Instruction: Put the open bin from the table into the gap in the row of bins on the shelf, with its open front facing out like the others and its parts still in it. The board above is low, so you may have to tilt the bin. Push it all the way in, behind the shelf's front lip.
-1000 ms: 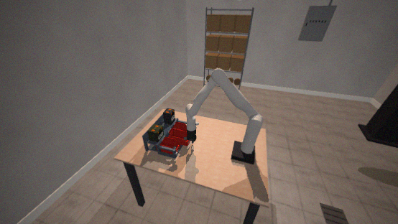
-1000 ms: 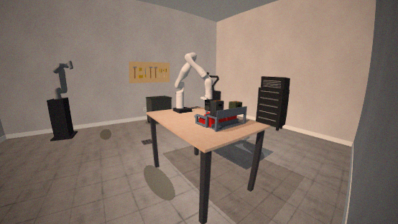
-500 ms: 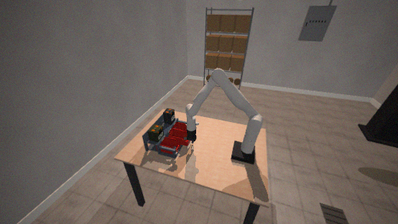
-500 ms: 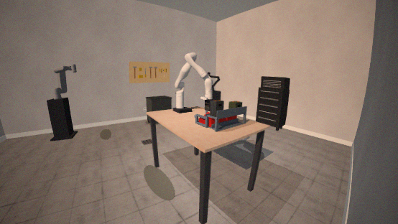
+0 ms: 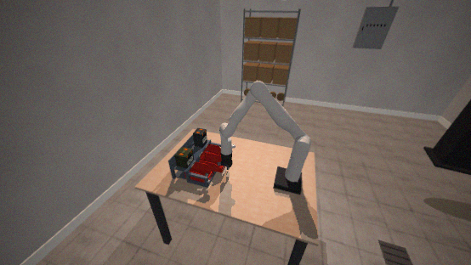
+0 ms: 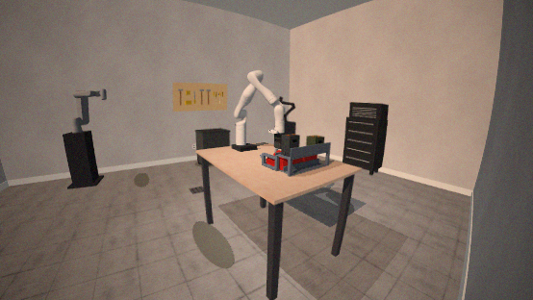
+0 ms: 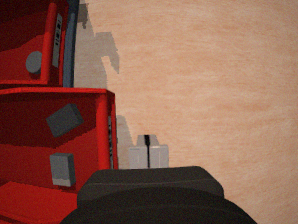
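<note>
The blue-grey shelf lies 21 cm ahead of my hand, 3 cm to the left of it and 3 cm below it.
</note>
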